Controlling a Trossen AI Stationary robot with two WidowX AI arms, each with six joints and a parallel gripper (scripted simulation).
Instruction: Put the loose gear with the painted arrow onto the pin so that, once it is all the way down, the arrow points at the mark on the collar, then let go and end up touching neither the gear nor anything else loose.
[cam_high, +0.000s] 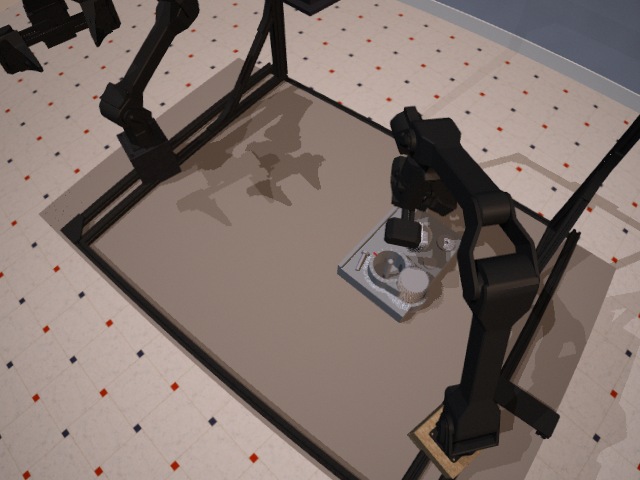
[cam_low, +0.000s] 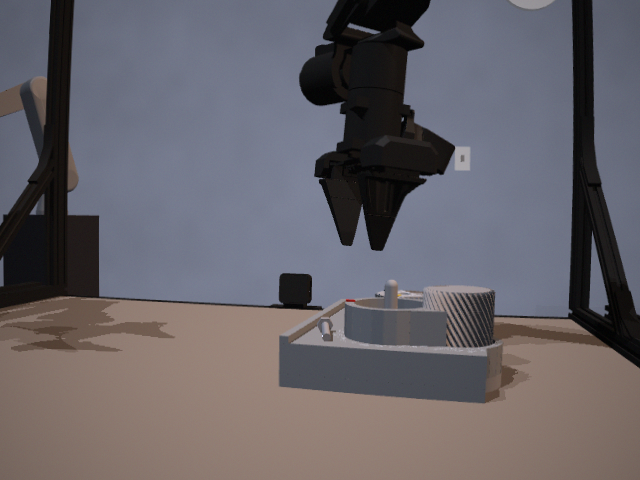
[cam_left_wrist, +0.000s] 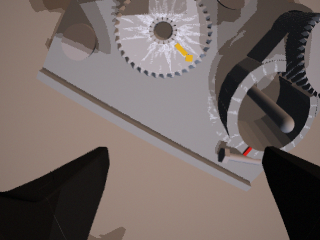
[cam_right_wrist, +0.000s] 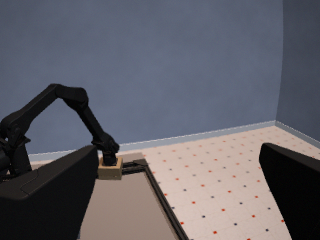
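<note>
My left hand is 40 mm past the gear, 40 mm to the right of it and 100 mm above it. Also, from my left hand: red mark (60 mm ahead, 80 mm below); grey collar (60 mm ahead, 40 mm to the left, 100 mm below); pin (60 mm ahead, 40 mm to the left, 100 mm below).
</note>
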